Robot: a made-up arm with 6 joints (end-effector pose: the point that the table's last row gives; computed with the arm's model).
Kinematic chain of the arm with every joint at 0, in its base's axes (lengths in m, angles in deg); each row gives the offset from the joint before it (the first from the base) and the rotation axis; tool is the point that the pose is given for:
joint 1: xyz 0 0 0.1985 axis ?
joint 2: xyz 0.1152 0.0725 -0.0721 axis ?
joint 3: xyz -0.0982 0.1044 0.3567 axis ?
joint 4: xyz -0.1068 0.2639 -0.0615 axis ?
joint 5: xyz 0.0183 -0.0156 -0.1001 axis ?
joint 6: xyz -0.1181 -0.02 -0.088 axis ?
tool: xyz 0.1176 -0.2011 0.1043
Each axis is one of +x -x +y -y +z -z.
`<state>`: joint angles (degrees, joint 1 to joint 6).
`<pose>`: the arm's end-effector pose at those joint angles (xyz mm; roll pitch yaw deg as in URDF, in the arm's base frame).
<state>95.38 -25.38 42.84 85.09 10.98 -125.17</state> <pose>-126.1 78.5 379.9 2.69 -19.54 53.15</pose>
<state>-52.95 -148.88 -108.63 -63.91 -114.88 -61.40</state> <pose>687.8 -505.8 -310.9 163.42 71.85 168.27</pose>
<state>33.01 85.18 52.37 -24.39 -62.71 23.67</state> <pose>-213.1 182.0 28.1 155.38 13.33 -158.38</pose>
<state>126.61 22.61 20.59 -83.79 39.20 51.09</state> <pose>-206.7 -255.5 145.2 50.47 -16.03 102.03</pose>
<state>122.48 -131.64 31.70 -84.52 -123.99 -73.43</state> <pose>-276.7 -53.4 323.8 -64.53 -66.06 132.01</pose>
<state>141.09 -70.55 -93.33 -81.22 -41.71 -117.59</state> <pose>-816.9 -221.1 758.8 -145.84 -33.63 155.44</pose>
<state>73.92 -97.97 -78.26 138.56 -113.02 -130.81</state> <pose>-322.9 785.3 674.8 -64.96 -35.44 -170.78</pose>
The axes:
joint 1: +z
joint 2: -y
joint 3: -y
joint 4: +z
joint 5: +y
joint 6: +z

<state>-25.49 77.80 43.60 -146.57 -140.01 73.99</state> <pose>66.1 482.0 132.8 -4.87 -30.68 -152.61</pose>
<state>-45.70 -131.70 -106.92 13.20 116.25 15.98</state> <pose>638.7 -293.8 29.8 -12.41 -2.40 -35.85</pose>
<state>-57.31 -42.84 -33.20 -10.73 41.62 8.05</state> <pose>236.7 33.4 510.8 -172.87 62.84 122.72</pose>
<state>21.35 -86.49 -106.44 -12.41 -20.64 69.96</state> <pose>294.6 567.8 352.6 171.54 0.14 143.29</pose>
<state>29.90 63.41 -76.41 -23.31 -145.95 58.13</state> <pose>-624.7 144.1 135.8 -136.53 -17.63 119.75</pose>
